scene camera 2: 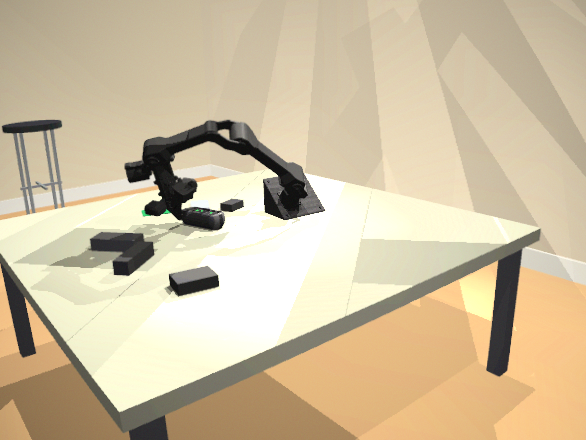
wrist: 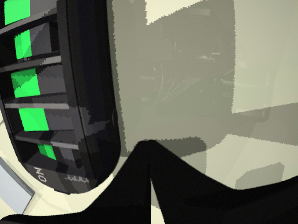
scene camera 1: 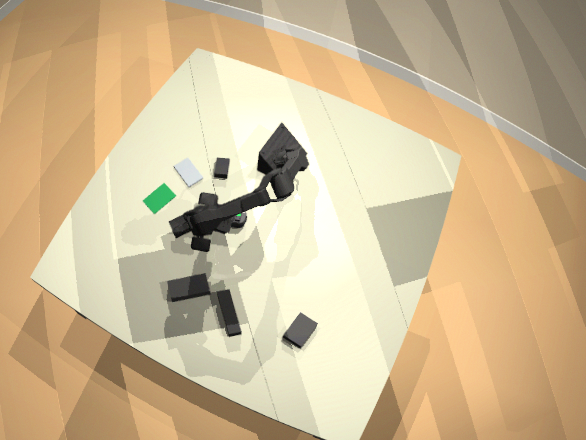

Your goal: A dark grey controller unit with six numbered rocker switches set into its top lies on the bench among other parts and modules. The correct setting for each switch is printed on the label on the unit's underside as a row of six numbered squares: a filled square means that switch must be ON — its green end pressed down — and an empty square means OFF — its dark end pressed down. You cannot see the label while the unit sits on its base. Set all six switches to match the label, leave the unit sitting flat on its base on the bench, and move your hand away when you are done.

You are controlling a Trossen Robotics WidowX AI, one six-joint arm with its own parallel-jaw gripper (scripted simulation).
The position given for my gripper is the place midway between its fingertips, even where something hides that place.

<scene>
My gripper (scene camera 2: 179, 219) is shut, holding nothing.
My gripper also shows in the wrist view (wrist: 146, 148).
</scene>
